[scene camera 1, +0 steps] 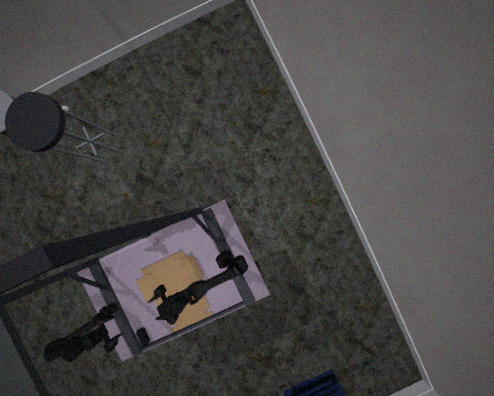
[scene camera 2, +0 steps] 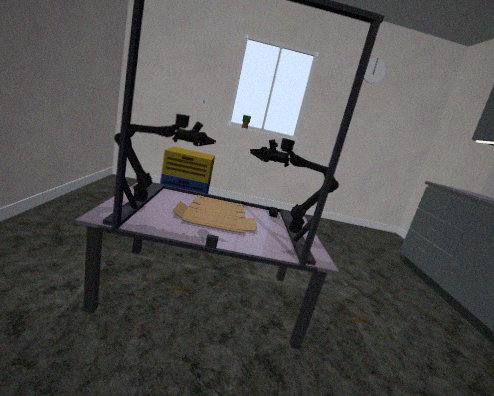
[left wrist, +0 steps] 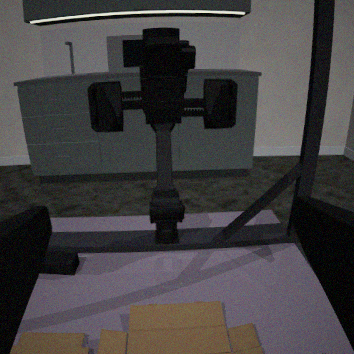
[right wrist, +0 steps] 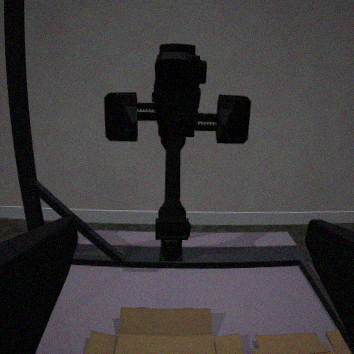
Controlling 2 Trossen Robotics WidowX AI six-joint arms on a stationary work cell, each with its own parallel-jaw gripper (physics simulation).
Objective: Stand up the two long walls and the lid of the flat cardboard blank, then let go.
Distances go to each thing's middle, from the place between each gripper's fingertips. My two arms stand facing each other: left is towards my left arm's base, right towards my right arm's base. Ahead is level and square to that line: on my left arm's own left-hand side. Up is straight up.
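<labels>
As for the small black block (left wrist: 55, 262), my left hand is far above it, well short of it and a long way to the left of it.
Taking the small black block again, I have my right gripper far above it, far to the left of it and well short of it. By its middle, the small black block is nearer to my right gripper than to my left hand.
</labels>
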